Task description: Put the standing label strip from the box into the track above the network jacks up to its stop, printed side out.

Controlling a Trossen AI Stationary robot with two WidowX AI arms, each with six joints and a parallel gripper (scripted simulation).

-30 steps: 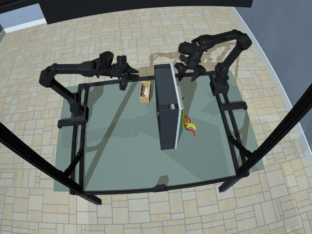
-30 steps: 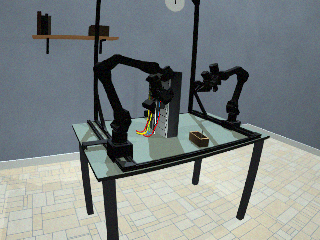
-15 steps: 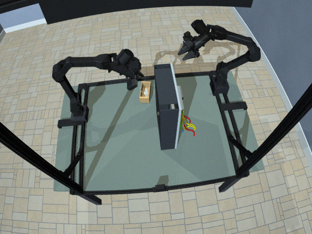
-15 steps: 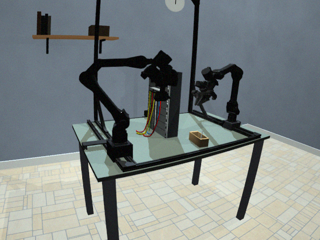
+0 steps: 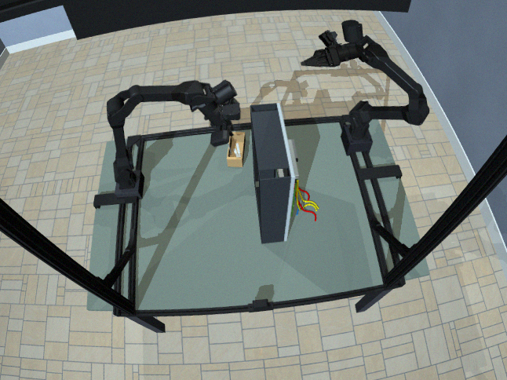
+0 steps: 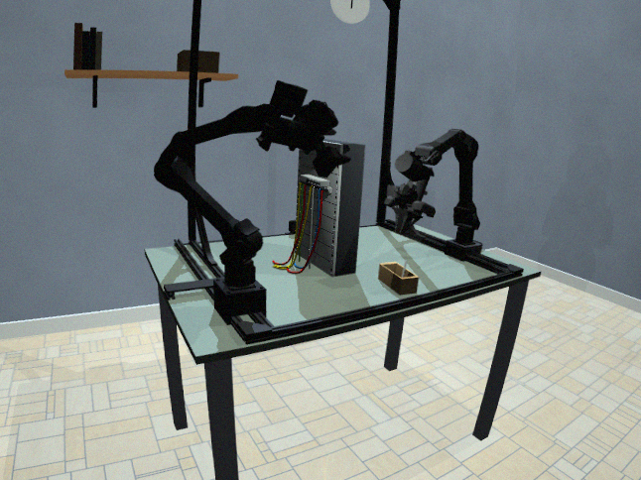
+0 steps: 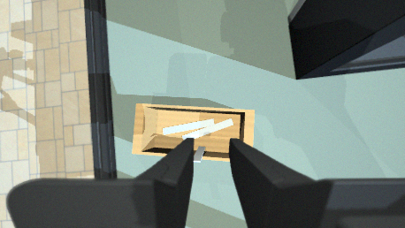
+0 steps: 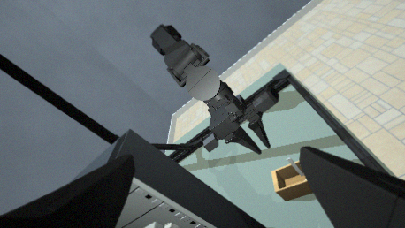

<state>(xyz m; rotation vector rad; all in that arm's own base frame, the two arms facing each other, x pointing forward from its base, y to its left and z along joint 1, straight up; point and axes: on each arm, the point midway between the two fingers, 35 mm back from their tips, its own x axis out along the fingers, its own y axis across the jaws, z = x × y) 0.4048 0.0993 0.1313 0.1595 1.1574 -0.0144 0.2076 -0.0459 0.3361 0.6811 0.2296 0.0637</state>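
Right now my left hand is 15 cm above the blue-white label strip and 2 cm short of it. Round my left hand: box (17 cm below, 2 cm to the right, 2 cm ahead).
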